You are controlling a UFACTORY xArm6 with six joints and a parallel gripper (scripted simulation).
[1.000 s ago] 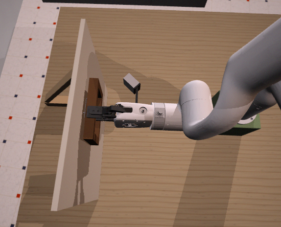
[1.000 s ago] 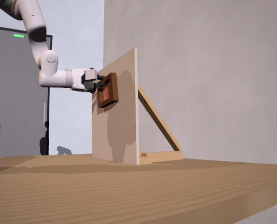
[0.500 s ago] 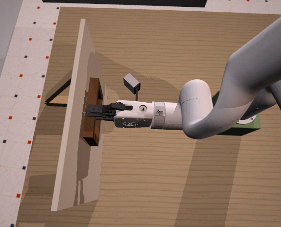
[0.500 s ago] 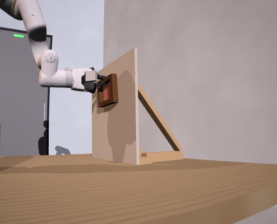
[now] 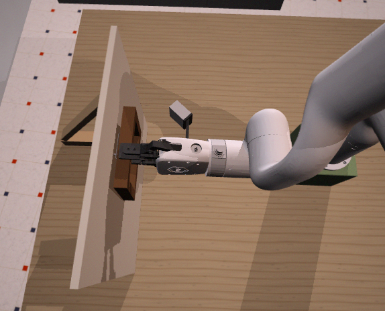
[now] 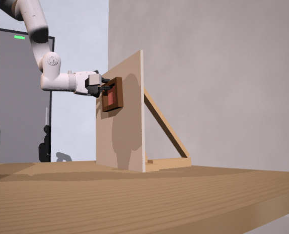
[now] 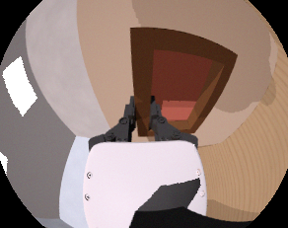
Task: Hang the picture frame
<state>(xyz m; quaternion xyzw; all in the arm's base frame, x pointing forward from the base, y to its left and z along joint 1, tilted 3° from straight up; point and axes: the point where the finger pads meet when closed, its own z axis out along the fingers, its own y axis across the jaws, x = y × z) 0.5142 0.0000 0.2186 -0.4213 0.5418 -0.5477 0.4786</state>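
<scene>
My hand is 2 cm short of the brown picture frame, 2 cm to the left of it and 5 cm above it. The rest, counted from my hand: upright board 4 cm ahead, 1 cm to the right, 14 cm below.
</scene>
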